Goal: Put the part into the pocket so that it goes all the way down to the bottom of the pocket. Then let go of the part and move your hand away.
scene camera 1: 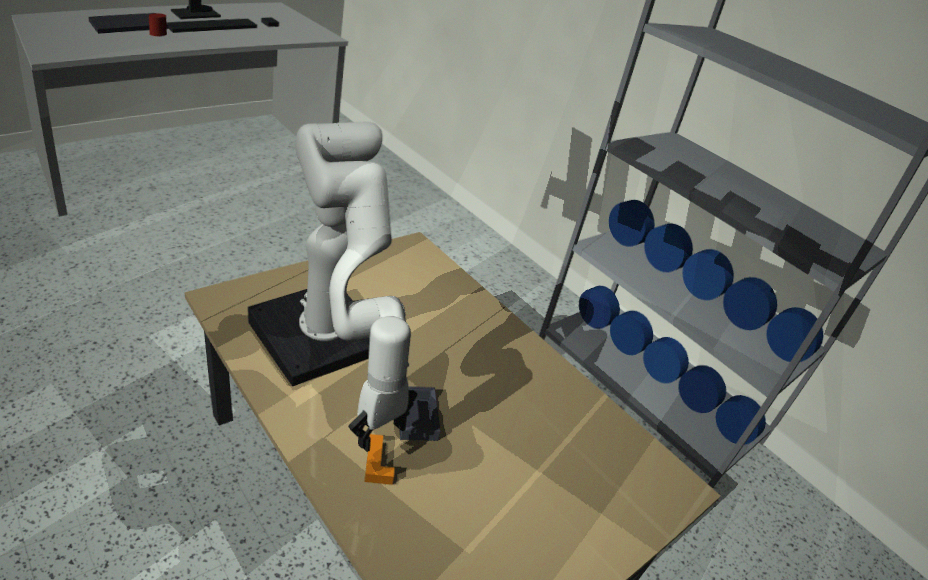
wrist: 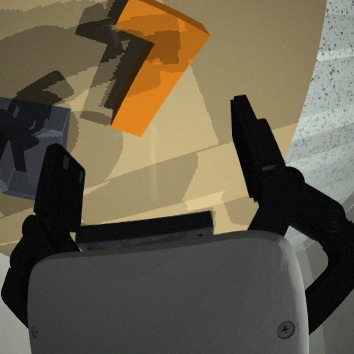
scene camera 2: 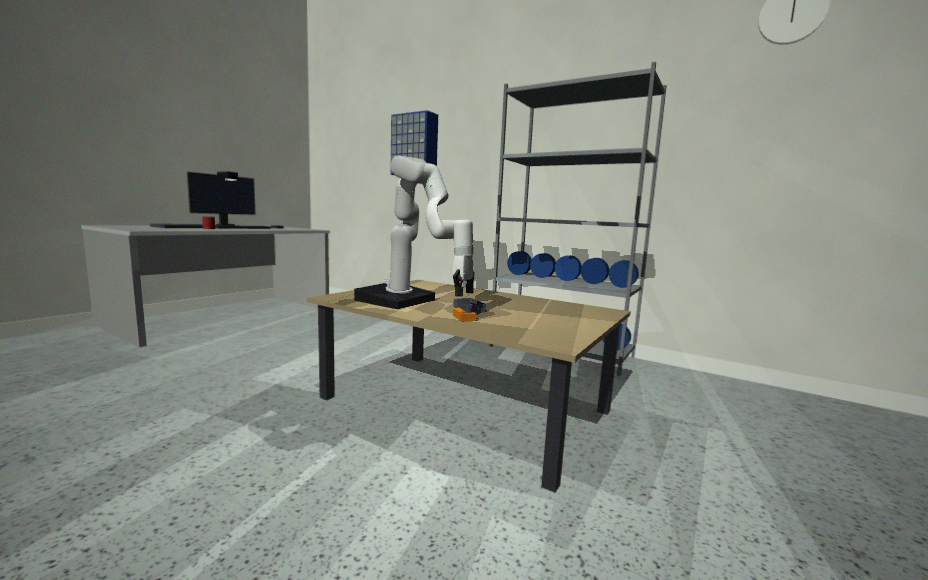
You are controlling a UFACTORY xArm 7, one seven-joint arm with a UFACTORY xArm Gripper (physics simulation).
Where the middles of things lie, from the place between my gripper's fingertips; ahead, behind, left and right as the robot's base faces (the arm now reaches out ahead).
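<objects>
Positions from my hand: dark grey pocket block (scene camera 1: 422,423), 8 cm below, 17 cm to the left of it and 4 cm behind; orange L-shaped block (scene camera 1: 375,473), 8 cm below.
</objects>
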